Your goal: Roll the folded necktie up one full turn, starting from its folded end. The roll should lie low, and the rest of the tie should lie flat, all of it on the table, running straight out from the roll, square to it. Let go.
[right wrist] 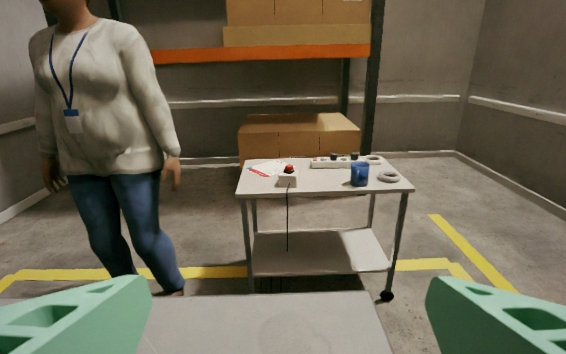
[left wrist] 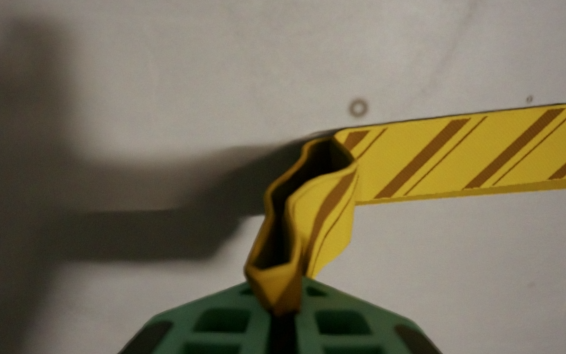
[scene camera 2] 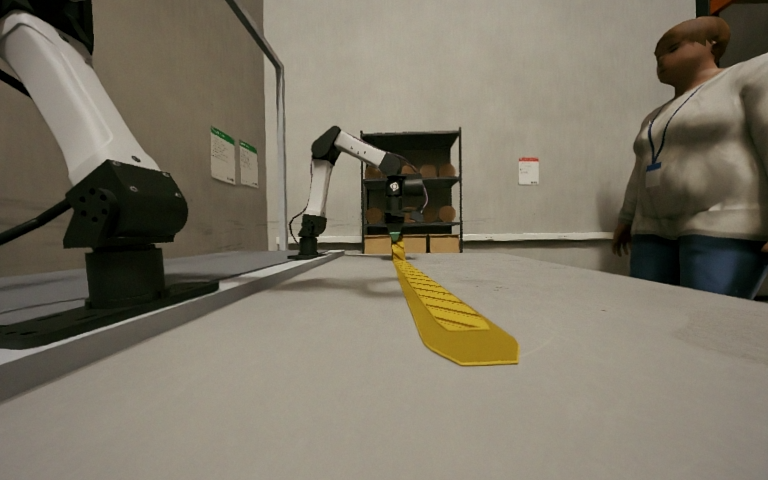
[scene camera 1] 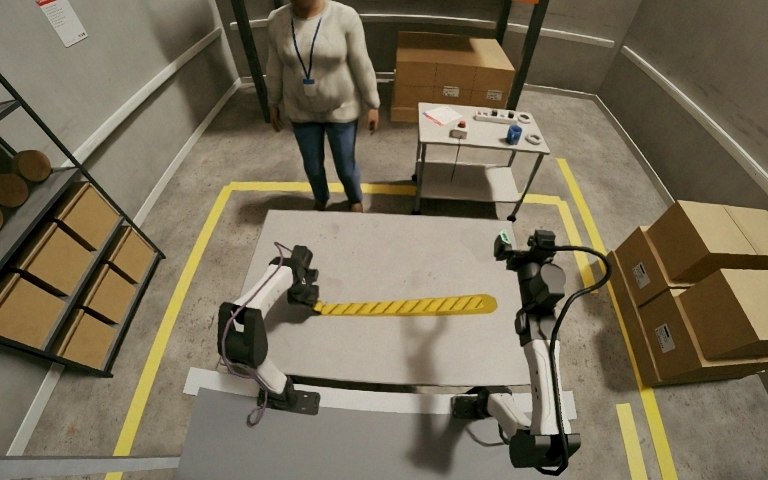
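Observation:
The yellow necktie with brown stripes (scene camera 1: pixel 407 306) (scene camera 2: pixel 447 308) (left wrist: pixel 450 157) lies doubled lengthwise across the table, its broad tip at the right in scene camera 1. Its folded end is lifted off the table and pinched; the raised part bends up from the flat part in the left wrist view. My left gripper (scene camera 1: pixel 317 308) (scene camera 2: pixel 395 236) (left wrist: pixel 283 289) is shut on that folded end, a little above the table. My right gripper (right wrist: pixel 288 290) is open and empty, raised over the right side of the table, away from the tie; its fingertips are hard to see in scene camera 1.
The table (scene camera 1: pixel 362 243) (scene camera 2: pixel 283 396) carries the tie. A person (scene camera 1: pixel 322 73) (scene camera 2: pixel 702 169) (right wrist: pixel 100 110) stands behind its far edge. A white cart (scene camera 1: pixel 475 148) (right wrist: pixel 320 192) with a blue mug (scene camera 1: pixel 513 134) (right wrist: pixel 359 174) stands beyond the far right edge.

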